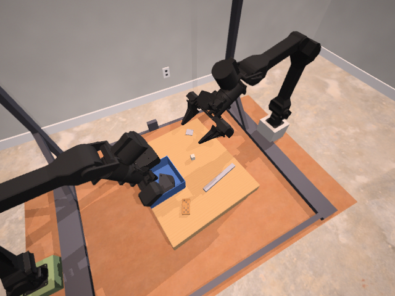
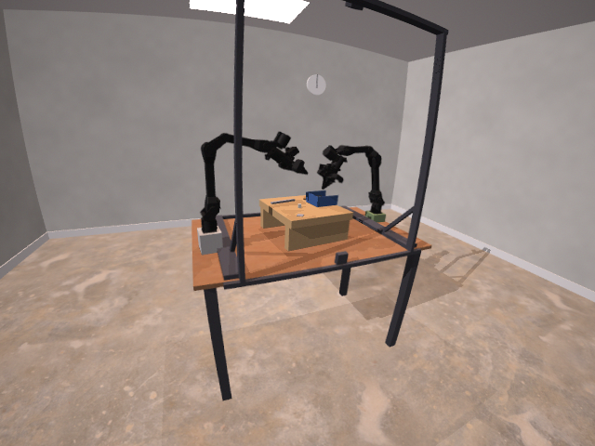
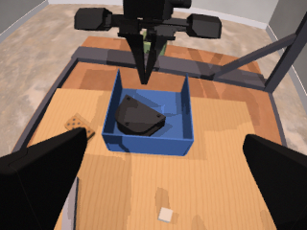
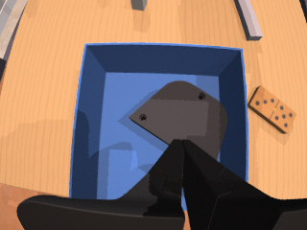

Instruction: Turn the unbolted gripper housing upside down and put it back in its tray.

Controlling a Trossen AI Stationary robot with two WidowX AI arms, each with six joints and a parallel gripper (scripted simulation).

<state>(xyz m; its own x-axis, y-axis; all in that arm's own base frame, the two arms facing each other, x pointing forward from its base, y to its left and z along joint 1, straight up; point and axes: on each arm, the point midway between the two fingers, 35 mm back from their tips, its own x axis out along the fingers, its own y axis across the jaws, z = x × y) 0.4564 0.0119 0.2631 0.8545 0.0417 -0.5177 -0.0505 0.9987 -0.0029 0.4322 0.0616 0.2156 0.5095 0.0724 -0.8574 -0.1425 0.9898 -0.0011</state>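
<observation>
Right now the gripper housing is 10 mm ahead of my right hand, 40 mm to the left of it and 80 mm below it. From my right hand the other things lie so: wooden platform 10 mm behind, 140 mm to the left, 170 mm below; blue tray 10 mm behind, 50 mm to the left, 90 mm below; small cube 40 mm behind, 180 mm to the left, 100 mm below.
</observation>
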